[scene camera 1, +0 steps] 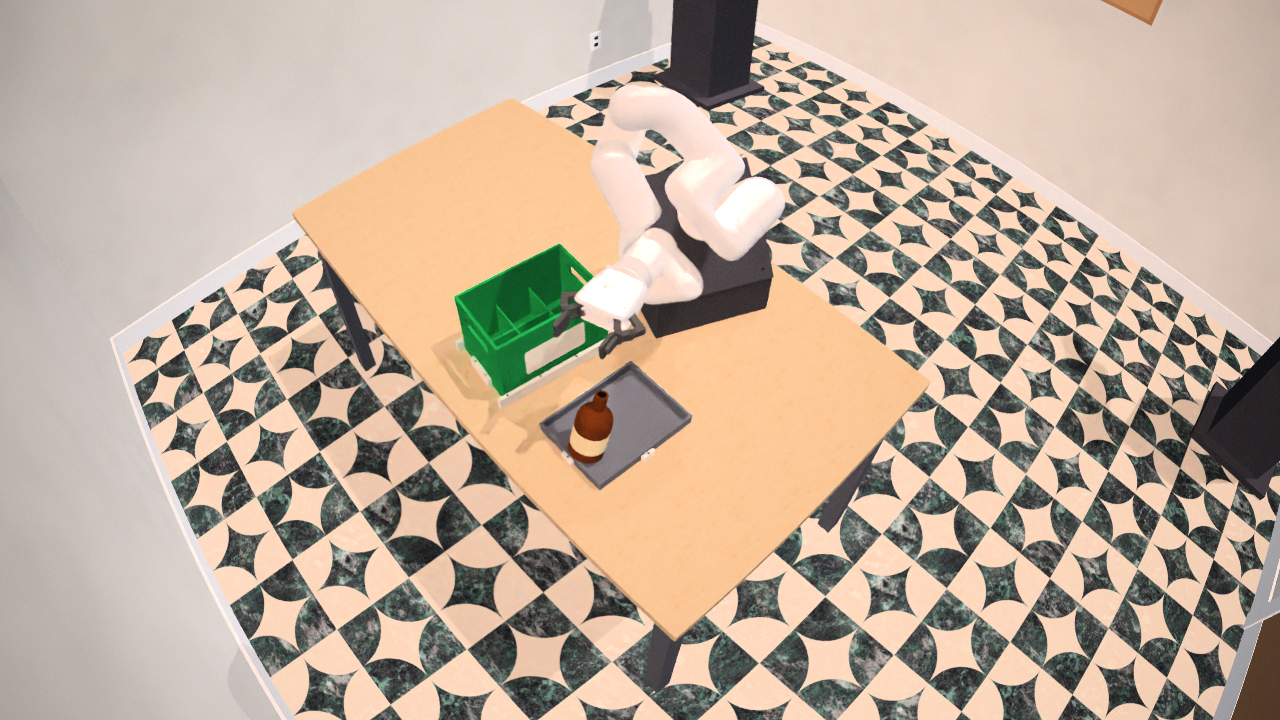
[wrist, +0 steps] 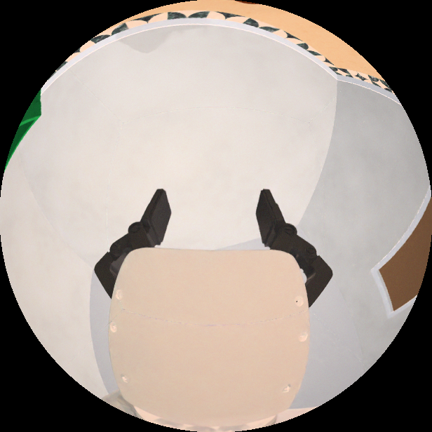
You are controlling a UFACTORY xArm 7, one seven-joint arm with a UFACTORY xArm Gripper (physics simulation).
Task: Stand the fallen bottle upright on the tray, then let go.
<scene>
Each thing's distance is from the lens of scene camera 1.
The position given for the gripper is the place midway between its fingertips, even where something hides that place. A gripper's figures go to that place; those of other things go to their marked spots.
gripper (scene camera 1: 577, 342): 125 cm
brown bottle (scene camera 1: 593, 423): 141 cm
</scene>
